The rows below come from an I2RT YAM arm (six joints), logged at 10 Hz.
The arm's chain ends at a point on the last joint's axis. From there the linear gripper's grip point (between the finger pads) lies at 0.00 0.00 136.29 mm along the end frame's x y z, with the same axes.
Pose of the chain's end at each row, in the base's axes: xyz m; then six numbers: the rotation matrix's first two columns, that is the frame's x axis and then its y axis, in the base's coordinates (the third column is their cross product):
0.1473, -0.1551, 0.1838, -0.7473, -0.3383, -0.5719, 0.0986, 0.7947, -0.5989
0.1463, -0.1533, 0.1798, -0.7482, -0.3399, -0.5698, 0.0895, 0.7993, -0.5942
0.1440, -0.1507, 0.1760, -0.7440, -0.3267, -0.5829, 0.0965, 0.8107, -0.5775
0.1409, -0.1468, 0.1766, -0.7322, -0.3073, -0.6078, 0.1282, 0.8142, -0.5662
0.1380, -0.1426, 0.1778, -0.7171, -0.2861, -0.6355, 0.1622, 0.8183, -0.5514
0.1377, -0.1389, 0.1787, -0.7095, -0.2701, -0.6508, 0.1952, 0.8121, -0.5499
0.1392, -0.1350, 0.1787, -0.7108, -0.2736, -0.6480, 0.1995, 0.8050, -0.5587
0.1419, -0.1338, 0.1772, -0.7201, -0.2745, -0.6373, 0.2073, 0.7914, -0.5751
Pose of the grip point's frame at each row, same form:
0.2369, -0.2238, 0.1074, -0.7473, -0.3383, -0.5719, 0.0986, 0.7947, -0.5989
0.2359, -0.2208, 0.1024, -0.7482, -0.3399, -0.5698, 0.0895, 0.7993, -0.5942
0.2341, -0.2169, 0.0981, -0.7440, -0.3267, -0.5829, 0.0965, 0.8107, -0.5775
0.2321, -0.2139, 0.1007, -0.7322, -0.3073, -0.6078, 0.1282, 0.8142, -0.5662
0.2304, -0.2105, 0.1041, -0.7171, -0.2861, -0.6355, 0.1622, 0.8183, -0.5514
0.2300, -0.2094, 0.1074, -0.7095, -0.2701, -0.6508, 0.1952, 0.8121, -0.5499
0.2311, -0.2067, 0.1082, -0.7108, -0.2736, -0.6480, 0.1995, 0.8050, -0.5587
0.2322, -0.2082, 0.1073, -0.7201, -0.2745, -0.6373, 0.2073, 0.7914, -0.5751

